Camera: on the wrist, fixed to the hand. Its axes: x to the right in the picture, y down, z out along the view.
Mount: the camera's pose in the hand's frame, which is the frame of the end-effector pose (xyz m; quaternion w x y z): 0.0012 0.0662 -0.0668 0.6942 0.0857 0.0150 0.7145
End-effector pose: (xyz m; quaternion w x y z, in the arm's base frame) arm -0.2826 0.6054 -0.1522 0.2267 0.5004 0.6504 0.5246
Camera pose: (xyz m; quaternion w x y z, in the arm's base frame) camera -0.3105 0.5726 -0.0686 0.2701 -0.8236 -0.1423 -0.4779
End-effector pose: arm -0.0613 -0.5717 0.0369 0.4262 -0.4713 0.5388 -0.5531
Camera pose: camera -0.1294 -0.5636 -0.0274 0.7234 0.1026 0.6698 -0.1327
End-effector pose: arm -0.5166 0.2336 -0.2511 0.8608 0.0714 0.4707 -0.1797
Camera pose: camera -0.5435 0.3141 -0.2917 0.7128 0.4624 0.2733 0.4510
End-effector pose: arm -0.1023 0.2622 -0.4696 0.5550 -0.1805 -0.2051 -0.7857
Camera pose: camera -0.0438 0.2065 -0.5177 0.9652 -0.2125 -0.0724 -0.1340
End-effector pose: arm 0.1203 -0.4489 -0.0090 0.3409 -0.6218 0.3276 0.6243
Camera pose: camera 0.1021 -0.5411 -0.0120 0.1610 0.1777 -0.7303 -0.6396
